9 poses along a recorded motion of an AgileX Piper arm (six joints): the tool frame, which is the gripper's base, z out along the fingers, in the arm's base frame.
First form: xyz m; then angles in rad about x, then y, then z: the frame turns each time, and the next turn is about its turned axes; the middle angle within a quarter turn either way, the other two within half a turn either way.
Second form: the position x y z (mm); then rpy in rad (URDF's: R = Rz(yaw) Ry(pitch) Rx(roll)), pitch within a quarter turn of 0, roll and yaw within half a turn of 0. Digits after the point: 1 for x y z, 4 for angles.
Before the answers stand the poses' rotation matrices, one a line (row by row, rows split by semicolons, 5 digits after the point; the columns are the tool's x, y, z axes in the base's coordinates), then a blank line. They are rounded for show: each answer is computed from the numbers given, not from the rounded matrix.
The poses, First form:
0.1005, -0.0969, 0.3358, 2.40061, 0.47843, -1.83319
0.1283, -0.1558, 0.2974, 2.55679, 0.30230, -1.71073
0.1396, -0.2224, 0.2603, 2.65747, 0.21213, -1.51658
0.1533, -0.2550, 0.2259, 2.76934, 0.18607, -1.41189
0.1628, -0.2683, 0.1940, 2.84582, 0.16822, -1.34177
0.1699, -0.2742, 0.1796, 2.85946, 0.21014, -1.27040
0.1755, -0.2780, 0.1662, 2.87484, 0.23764, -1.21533
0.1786, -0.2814, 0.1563, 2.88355, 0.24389, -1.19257
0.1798, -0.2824, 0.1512, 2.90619, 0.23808, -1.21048
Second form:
-0.23027 0.85733 0.46039; 0.63194 0.49151 -0.59922; -0.74002 0.15296 -0.65496
-0.13315 0.94532 0.29772; 0.80275 0.27904 -0.52700; -0.58126 0.16882 -0.79601
0.05298 0.97615 0.21054; 0.88909 0.04989 -0.45500; -0.45465 0.21130 -0.86524
0.15551 0.97036 0.18500; 0.93042 -0.08096 -0.35744; -0.33186 0.22771 -0.91543
0.22382 0.96014 0.16743; 0.94268 -0.16964 -0.28736; -0.24751 0.22215 -0.94307
0.28939 0.93421 0.20860; 0.93464 -0.22873 -0.27228; -0.20665 0.27376 -0.93934
0.33825 0.91114 0.23541; 0.92592 -0.27754 -0.25619; -0.16809 0.30463 -0.93752
0.35834 0.90182 0.24148; 0.92131 -0.29978 -0.24764; -0.15093 0.31122 -0.93828
0.34263 0.90939 0.23584; 0.92937 -0.29137 -0.22666; -0.13740 0.29684 -0.94499

100.5, -96.9, 335.8, 2.9122, 0.8331, 1.9202
128.3, -155.8, 297.4, 2.9326, 0.6203, 1.7352
139.6, -222.4, 260.3, 2.9021, 0.4720, 1.5113
153.3, -255.0, 225.9, 2.8978, 0.3383, 1.4052
162.8, -268.3, 194.0, 2.9103, 0.2501, 1.3377
169.9, -274.2, 179.6, 2.8580, 0.2082, 1.2705
175.5, -278.0, 166.2, 2.8274, 0.1689, 1.2206
178.6, -281.4, 156.3, 2.8213, 0.1515, 1.1999
179.8, -282.4, 151.2, 2.8372, 0.1378, 1.2176

